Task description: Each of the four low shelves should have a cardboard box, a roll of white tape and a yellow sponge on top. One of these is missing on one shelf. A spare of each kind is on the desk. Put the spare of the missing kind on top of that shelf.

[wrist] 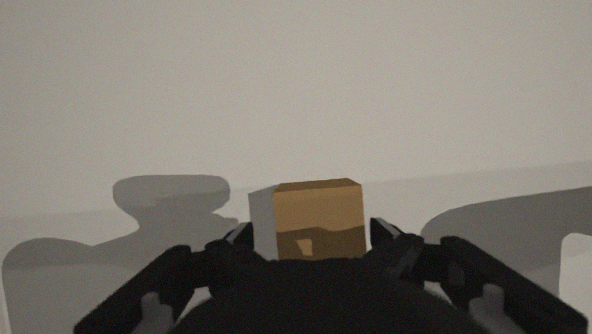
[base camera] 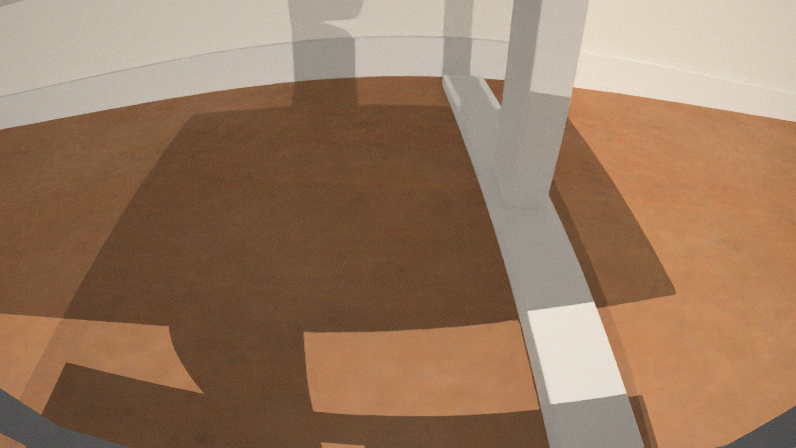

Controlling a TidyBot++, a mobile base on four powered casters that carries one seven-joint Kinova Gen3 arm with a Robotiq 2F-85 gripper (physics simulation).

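Frame: origin at the arm's base, x ahead, y left, z up, level; centimetres.
Seen in the pictures: gripper, fingertip midpoint: (wrist: 311,233).
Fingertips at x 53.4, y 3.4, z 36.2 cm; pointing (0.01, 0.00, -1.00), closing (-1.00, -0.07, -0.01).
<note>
A point is followed by its place in that frame.
In the wrist view a brown cardboard box (wrist: 320,210) @[x 52.9, y 1.4, z 37.4 cm] stands upright on the pale desk top (wrist: 454,188) @[x 40.6, y 0.4, z 32.4 cm]. My gripper (wrist: 311,233) @[x 53.4, y 3.4, z 36.2 cm] is open wide, with one black finger on each side of the box's lower part. The box sits right in front of the palm, and small gaps show between it and the fingertips. The gripper's shadow falls on the box's lower front. No tape roll, sponge or shelf shows in either view. The base camera view shows neither the gripper nor the box.
The base camera looks under the desk: a grey desk leg and floor bar (base camera: 537,246) run from the back to the front right over the brown floor (base camera: 710,246) @[x 44.9, y -46.1, z -39.6 cm]. The desk's dark shadow (base camera: 310,216) @[x 49.0, y 10.6, z -39.6 cm] covers the middle. A pale wall (base camera: 156,37) @[x 88.3, y 52.3, z -24.9 cm] closes the back.
</note>
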